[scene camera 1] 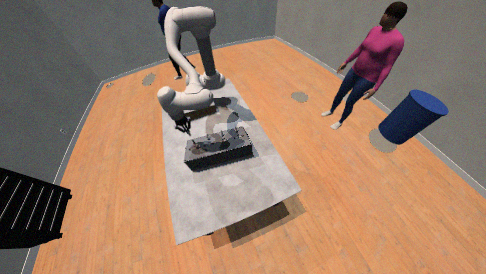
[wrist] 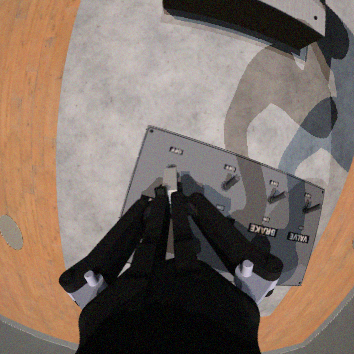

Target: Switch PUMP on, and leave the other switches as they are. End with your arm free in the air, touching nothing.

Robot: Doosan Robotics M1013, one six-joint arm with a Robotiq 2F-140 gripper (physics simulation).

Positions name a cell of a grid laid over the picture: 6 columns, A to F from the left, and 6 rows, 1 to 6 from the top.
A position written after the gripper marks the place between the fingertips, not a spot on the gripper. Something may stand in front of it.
Observation:
In view: the gripper (wrist: C3) and a grey switch box (wrist: E4).

